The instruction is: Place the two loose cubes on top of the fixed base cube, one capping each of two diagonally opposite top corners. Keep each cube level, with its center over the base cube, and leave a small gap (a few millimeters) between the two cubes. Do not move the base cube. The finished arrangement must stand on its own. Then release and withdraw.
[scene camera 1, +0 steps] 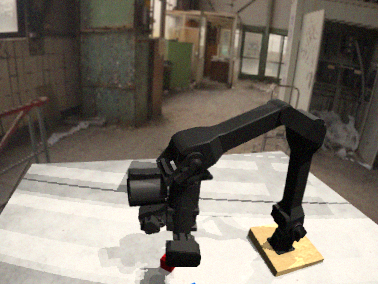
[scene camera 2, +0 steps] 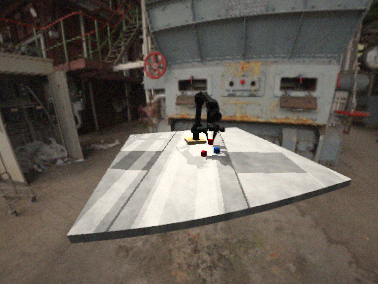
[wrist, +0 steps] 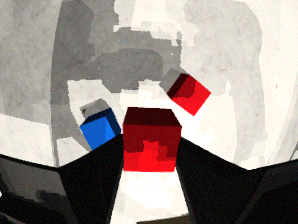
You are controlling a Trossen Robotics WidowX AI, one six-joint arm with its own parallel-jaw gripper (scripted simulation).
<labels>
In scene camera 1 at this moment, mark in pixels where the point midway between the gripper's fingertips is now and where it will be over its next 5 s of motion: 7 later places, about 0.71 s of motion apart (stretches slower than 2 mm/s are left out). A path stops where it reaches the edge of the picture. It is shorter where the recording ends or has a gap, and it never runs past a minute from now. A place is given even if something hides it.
My gripper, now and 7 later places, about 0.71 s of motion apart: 178, 254; 183, 273; 182, 280; 183, 281; 184, 275; 168, 235; 167, 252; 167, 259
</labels>
